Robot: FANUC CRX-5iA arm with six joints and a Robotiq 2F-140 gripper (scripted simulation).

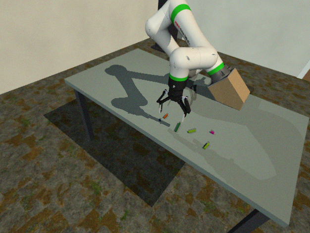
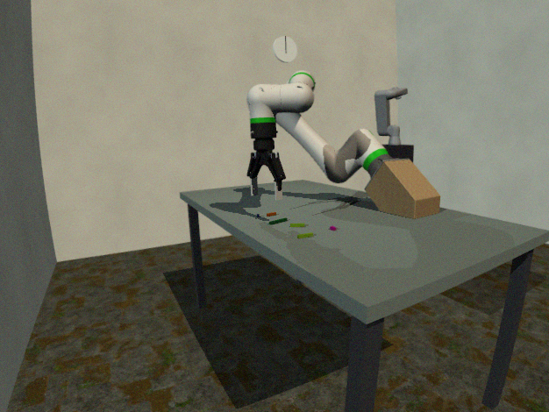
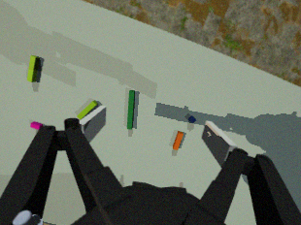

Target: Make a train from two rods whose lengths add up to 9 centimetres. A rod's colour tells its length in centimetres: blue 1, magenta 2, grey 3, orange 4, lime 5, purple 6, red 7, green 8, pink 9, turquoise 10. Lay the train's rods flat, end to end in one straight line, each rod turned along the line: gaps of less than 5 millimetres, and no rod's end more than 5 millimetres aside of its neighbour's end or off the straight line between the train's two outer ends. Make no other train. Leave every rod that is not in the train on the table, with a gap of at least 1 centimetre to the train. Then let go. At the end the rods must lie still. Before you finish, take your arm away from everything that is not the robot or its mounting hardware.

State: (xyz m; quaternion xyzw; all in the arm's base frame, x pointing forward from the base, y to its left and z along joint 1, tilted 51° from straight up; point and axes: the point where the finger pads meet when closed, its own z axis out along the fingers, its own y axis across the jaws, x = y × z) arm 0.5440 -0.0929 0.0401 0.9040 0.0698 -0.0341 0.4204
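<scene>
My hand is 8 cm to the left of the blue rod and 9 cm above it. Round my hand: orange rod: 6 cm behind, 7 cm to the right, 9 cm below; then magenta rod: 12 cm behind, 24 cm to the left, 9 cm below; then green rod: 2 cm behind, 4 cm to the left, 9 cm below.
</scene>
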